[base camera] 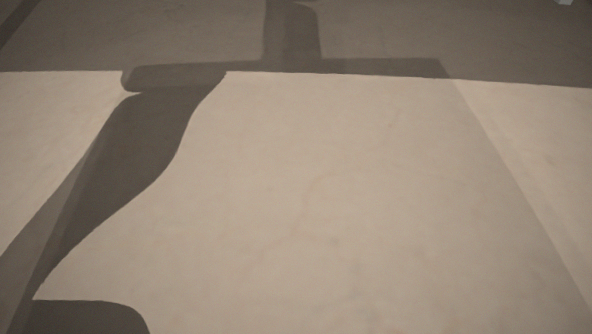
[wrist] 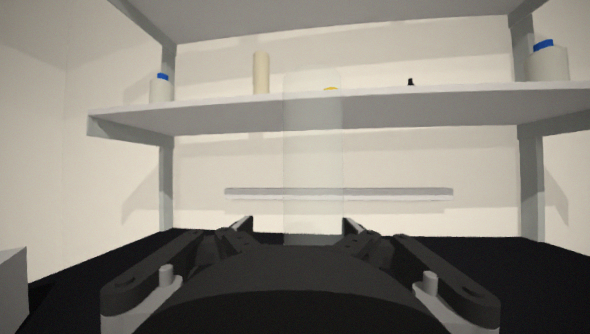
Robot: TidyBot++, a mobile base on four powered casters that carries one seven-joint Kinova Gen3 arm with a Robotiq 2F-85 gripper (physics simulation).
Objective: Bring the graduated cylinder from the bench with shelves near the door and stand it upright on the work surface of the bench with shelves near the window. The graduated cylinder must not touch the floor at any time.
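Places are measured from the arm's base along level axes (x ahead, y right, z down), in metres.
Where they show: gripper, fingertip midpoint: (wrist: 297, 226).
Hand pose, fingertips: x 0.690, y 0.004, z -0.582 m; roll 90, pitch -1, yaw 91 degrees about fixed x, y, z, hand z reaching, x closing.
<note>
Things, the pixels of their top centre, and the offset from my fingertips. "spot": a spot on its surface instead. Level surfaces: height alone.
- clear graduated cylinder at its top centre: (wrist: 311, 81) dx -0.038, dy +0.012, dz -0.119 m
- black work surface at its surface level: dz +0.216 m
- grey shelf at its surface level: dz -0.222 m
- left blue-capped bottle at its top centre: (wrist: 162, 75) dx +0.414, dy -0.507, dz -0.419 m
- beige cylinder at its top centre: (wrist: 261, 56) dx +0.336, dy -0.110, dz -0.419 m
- right blue-capped bottle at its top centre: (wrist: 542, 43) dx +0.269, dy +0.729, dz -0.419 m
- grey block at a spot on its surface: (wrist: 12, 282) spot: dx +0.079, dy -0.478, dz +0.130 m
- floor at its surface level: dz +0.978 m
The clear graduated cylinder (wrist: 313, 160) stands upright on the black work surface (wrist: 555, 280) of a bench with shelves in the wrist view. It is see-through, and its base is hidden behind the gripper's body. My gripper (wrist: 297, 226) is open, with one fingertip on each side of the cylinder's lower part. The cylinder appears closer to the right fingertip. I cannot tell how deep it sits between the fingers. The cylinder does not show in the base camera view.
A grey shelf (wrist: 215, 117) crosses above the bench, holding a left blue-capped bottle (wrist: 161, 91), a beige cylinder (wrist: 261, 73) and a right blue-capped bottle (wrist: 547, 64). A rail (wrist: 400, 194) runs along the back wall. A grey block (wrist: 12, 282) is at left. Shadows cross the floor (base camera: 375, 200).
</note>
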